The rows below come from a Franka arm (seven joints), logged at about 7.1 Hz.
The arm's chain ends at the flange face. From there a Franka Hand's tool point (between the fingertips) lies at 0.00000 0.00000 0.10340 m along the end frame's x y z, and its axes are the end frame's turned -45 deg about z.
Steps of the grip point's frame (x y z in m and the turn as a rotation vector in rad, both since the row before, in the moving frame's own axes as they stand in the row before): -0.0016, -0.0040, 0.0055, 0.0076, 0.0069, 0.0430; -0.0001, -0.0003, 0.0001, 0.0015, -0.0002, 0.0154; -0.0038, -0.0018, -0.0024, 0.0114, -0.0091, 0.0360; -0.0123, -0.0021, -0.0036, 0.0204, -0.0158, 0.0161; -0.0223, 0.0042, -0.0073, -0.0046, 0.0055, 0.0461; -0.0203, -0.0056, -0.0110, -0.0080, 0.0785, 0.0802; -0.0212, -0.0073, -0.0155, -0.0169, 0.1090, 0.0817
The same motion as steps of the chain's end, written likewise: -0.0039, -0.0006, 0.0055, 0.0103, -0.0005, 0.0430; -0.0002, 0.0000, 0.0001, 0.0009, -0.0012, 0.0154; -0.0025, 0.0016, -0.0024, 0.0016, -0.0145, 0.0360; -0.0075, 0.0076, -0.0036, 0.0033, -0.0256, 0.0161; -0.0135, 0.0188, -0.0073, 0.0006, 0.0071, 0.0461; -0.0248, 0.0153, -0.0107, 0.0499, 0.0612, 0.0802; -0.0296, 0.0162, -0.0149, 0.0651, 0.0890, 0.0817
